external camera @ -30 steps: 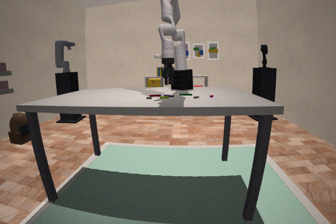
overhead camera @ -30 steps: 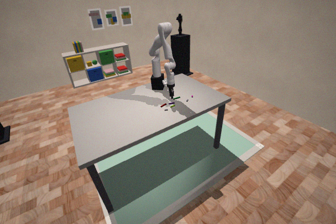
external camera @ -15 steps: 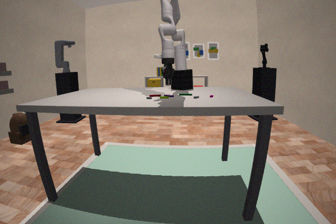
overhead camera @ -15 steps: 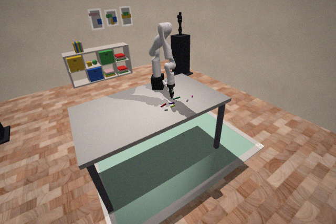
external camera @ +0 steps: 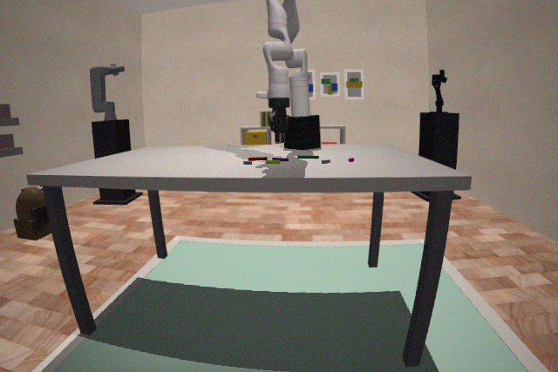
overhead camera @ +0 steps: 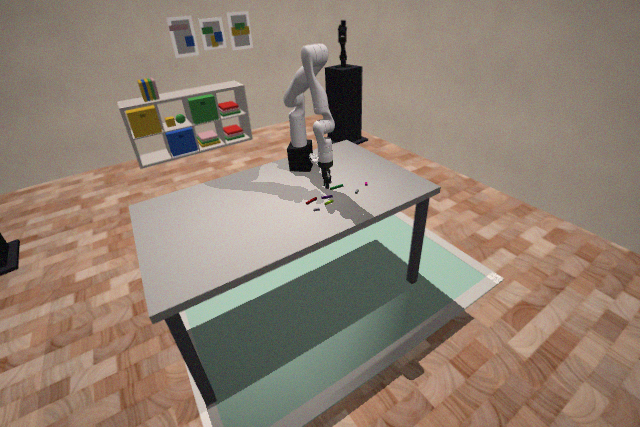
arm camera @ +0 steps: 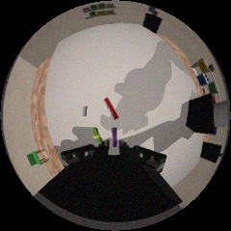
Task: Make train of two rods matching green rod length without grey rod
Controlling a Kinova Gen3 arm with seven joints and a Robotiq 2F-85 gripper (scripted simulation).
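The purple rod lies 8 cm below my hand. The rest, counted from my hand: green rod (11 cm to the left, 8 cm below, 4 cm behind); lime rod (8 cm below, 5 cm ahead, 3 cm to the right); red rod (8 cm to the right, 8 cm below, 3 cm behind).
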